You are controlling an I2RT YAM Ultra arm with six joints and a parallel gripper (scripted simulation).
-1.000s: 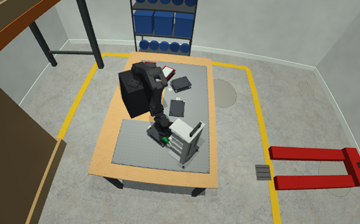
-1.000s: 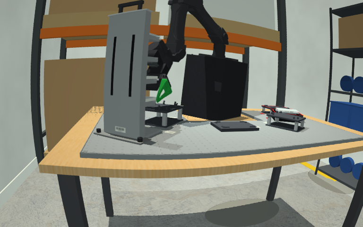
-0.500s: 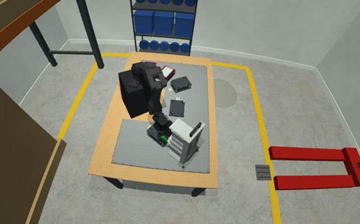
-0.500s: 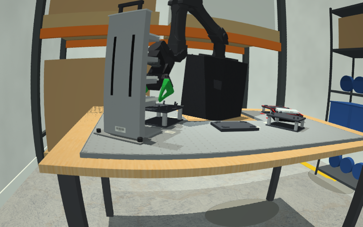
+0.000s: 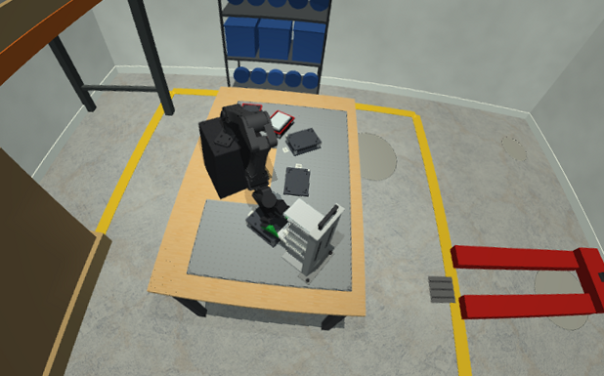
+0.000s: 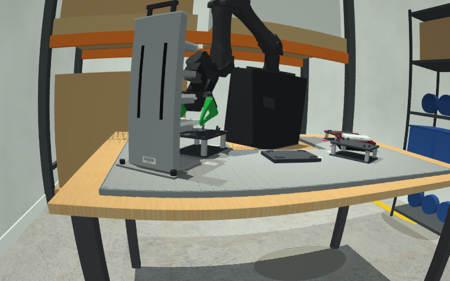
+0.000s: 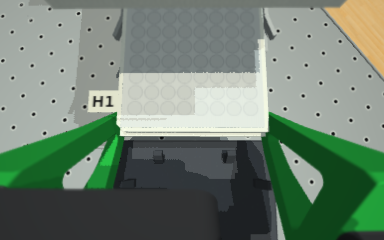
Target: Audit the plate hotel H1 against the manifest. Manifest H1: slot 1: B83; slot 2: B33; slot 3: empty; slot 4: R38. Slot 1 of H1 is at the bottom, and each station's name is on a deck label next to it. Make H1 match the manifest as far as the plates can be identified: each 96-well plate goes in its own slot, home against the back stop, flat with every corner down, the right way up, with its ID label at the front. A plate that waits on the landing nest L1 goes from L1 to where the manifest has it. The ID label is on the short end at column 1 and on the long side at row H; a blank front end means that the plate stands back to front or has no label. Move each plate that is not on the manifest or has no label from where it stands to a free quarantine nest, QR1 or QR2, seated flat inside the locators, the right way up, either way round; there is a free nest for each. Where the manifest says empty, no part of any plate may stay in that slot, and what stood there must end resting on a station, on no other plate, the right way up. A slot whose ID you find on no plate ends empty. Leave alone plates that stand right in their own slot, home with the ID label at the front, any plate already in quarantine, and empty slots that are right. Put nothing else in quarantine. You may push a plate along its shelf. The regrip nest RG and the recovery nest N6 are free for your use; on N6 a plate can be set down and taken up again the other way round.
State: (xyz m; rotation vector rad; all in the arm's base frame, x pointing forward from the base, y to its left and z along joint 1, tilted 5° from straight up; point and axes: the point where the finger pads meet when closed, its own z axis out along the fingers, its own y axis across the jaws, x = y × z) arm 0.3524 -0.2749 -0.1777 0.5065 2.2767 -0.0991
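Now: the dark regrip nest 80 mm behind my hand, 30 mm to the left of it and 50 mm below it. From my hand the other things lie so: RG label (180 mm behind, 70 mm to the left, 100 mm below); grey plate hotel H1 (160 mm ahead, 70 mm to the right, 90 mm above); H1 deck label (80 mm ahead, 70 mm to the left, 100 mm below).
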